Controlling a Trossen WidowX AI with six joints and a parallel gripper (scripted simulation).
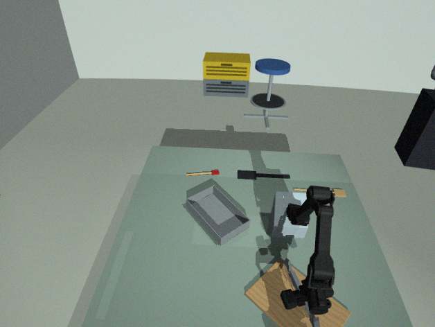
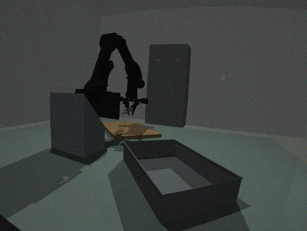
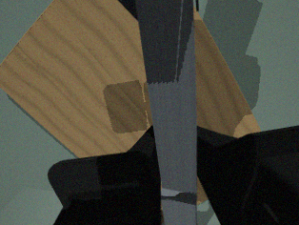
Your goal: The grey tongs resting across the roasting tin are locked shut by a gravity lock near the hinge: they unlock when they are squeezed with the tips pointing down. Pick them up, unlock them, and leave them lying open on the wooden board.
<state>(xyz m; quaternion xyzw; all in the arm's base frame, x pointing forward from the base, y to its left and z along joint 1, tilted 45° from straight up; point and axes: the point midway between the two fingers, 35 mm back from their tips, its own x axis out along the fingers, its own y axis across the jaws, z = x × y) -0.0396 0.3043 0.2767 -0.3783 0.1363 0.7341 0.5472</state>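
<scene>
Now: gripper tip 70 mm above the wooden board and 30 mm to the left of it. From my gripper tip the other things lie so: red-tipped stick (740 mm to the right, 530 mm ahead, 70 mm below); roasting tin (420 mm to the right, 410 mm ahead, 50 mm below); black spatula (790 mm to the right, 210 mm ahead, 80 mm below).
</scene>
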